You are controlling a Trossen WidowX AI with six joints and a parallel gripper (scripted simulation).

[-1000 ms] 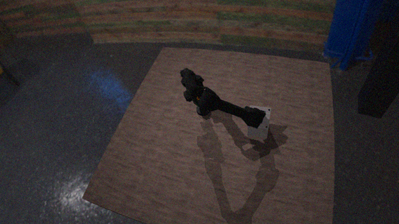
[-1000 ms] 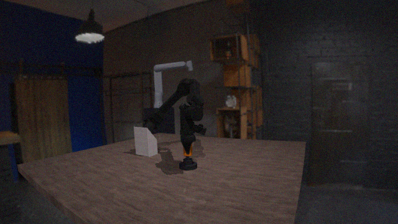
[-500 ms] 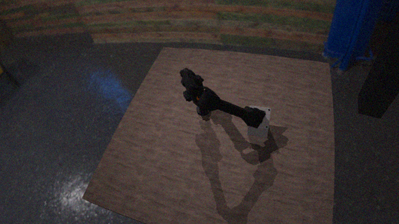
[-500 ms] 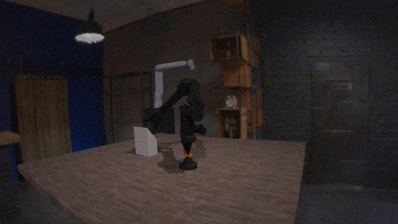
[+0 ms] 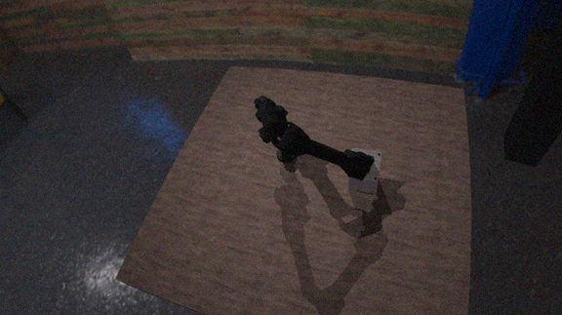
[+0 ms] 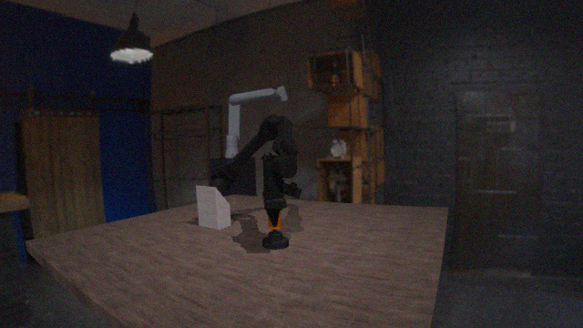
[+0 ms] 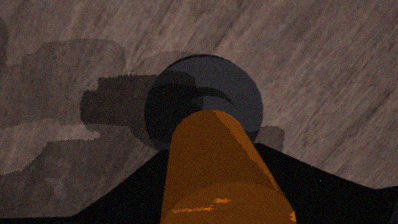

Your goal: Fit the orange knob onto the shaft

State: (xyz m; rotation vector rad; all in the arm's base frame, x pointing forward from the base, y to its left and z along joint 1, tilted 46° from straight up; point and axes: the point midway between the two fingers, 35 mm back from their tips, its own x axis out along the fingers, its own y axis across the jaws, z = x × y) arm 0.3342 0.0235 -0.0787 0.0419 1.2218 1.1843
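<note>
My gripper tip is 2 cm below the orange knob. Also, from my gripper tip: dark round pedestal 4 cm below.
</note>
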